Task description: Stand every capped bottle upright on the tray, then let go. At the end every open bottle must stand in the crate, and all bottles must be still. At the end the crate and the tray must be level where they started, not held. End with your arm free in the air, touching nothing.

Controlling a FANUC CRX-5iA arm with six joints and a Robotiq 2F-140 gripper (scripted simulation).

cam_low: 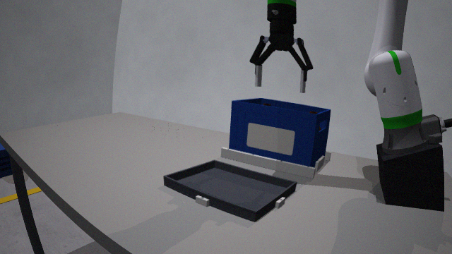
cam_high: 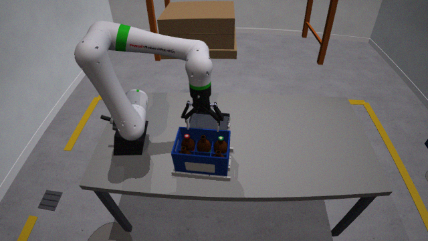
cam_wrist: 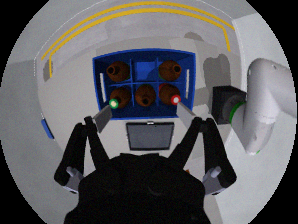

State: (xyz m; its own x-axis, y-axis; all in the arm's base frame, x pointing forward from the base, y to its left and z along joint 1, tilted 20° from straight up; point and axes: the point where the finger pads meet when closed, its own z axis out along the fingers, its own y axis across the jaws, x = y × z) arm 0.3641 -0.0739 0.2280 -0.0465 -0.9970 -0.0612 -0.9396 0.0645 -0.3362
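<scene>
Right now my hand is 15 cm above the glass bottle. Also, from my hand: blue crate 4 cm to the right, 15 cm below; then tray 26 cm to the left, 22 cm below.
</scene>
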